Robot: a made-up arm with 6 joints.
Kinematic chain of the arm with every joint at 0, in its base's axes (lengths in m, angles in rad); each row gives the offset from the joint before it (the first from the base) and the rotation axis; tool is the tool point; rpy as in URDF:
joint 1: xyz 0 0 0.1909 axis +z
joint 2: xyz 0 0 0 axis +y
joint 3: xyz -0.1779 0 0.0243 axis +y
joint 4: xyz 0.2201 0 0.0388 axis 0.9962 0 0.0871
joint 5: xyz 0 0 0 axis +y
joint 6: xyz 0.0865 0 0.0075 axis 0.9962 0 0.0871
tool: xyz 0 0 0 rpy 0 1.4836 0
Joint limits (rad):
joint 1: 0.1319..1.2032
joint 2: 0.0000..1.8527
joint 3: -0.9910..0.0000
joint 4: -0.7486..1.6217
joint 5: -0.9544..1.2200
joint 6: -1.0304..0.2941
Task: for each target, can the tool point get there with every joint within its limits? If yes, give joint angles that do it. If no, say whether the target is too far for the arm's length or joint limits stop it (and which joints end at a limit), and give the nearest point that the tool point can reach.
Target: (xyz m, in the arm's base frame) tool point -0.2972 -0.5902 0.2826
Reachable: no: too far | nearest point -0.0578 -0.1147 0.4983 | short by 0.574 m
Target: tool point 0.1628 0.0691 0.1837
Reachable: yes | joints 0.4054 0.9374 -0.2245 0.8914 -0.0106 -0.2308
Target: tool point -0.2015 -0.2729 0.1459
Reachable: no: joint limits stop it (at a limit: joint 1, joint 2, joint 3, joint 5) | nearest point -0.0102 -0.0552 0.1155 | short by 0.291 m
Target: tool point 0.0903 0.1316 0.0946
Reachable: yes | joints 0.9799 1.5259 -0.2798 0.7776 -0.0285 -0.8945
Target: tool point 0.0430 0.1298 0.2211
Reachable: yes | joints 1.0672 0.4886 -0.2500 0.4553 0.7144 -0.0107
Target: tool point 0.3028 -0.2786 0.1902
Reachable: no: joint limits stop it (at a limit: joint 1, joint 5) | nearest point 0.2706 -0.0355 0.1902 | short by 0.245 m
